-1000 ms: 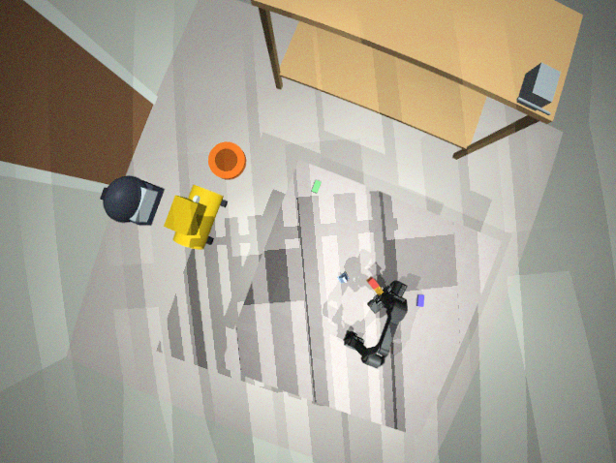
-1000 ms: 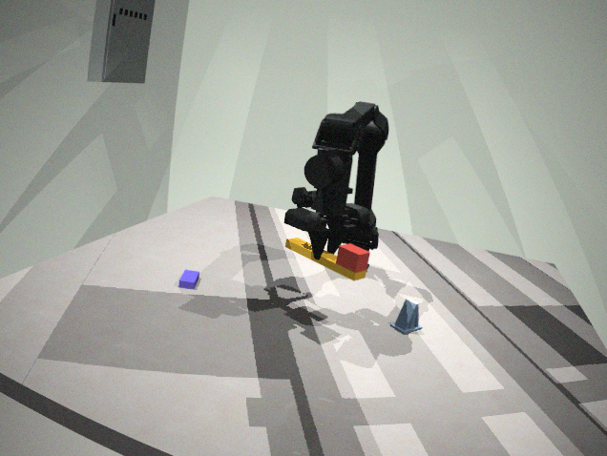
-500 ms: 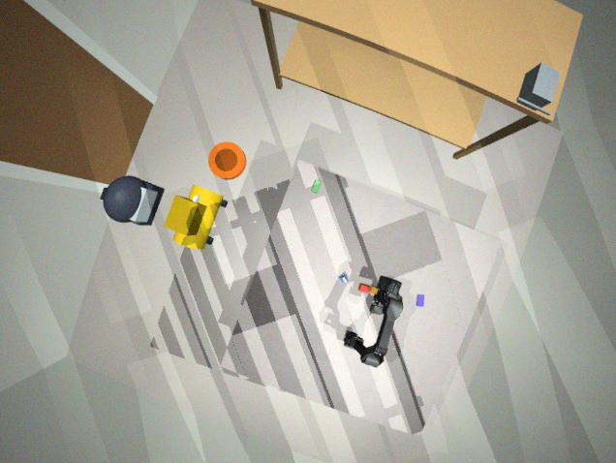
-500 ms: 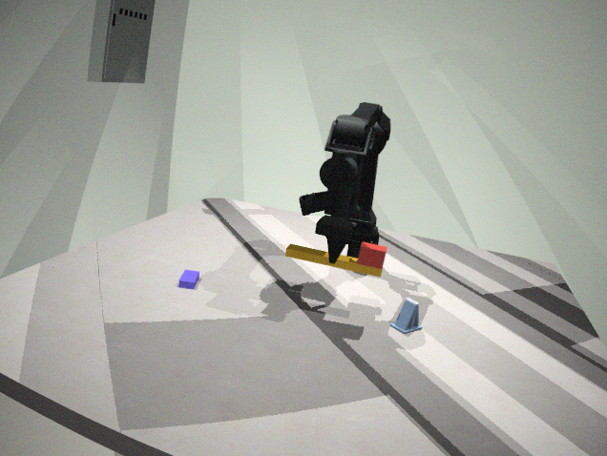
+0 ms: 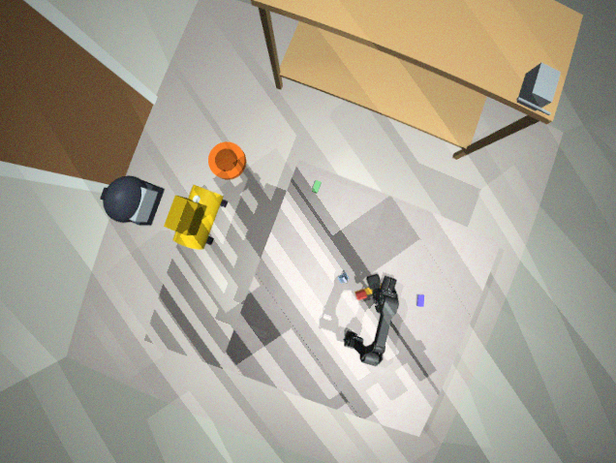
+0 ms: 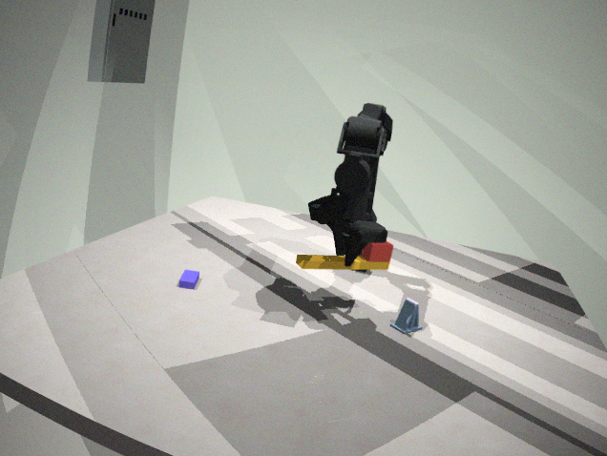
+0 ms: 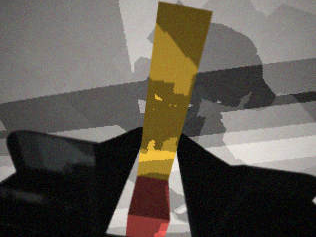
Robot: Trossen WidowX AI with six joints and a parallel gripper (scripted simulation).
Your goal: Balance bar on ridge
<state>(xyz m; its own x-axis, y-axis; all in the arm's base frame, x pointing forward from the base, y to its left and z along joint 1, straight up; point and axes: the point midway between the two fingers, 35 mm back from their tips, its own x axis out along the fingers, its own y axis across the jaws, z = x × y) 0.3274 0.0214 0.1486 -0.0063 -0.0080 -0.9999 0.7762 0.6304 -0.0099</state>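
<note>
Right now the ridge is 2 cm behind my gripper tip, 15 cm to the left of it and 6 cm below it. From my gripper tip the other things lie so: small purple block: 2 cm ahead, 32 cm to the right, 11 cm below; small green block: 41 cm ahead, 48 cm to the left, 11 cm below.
</note>
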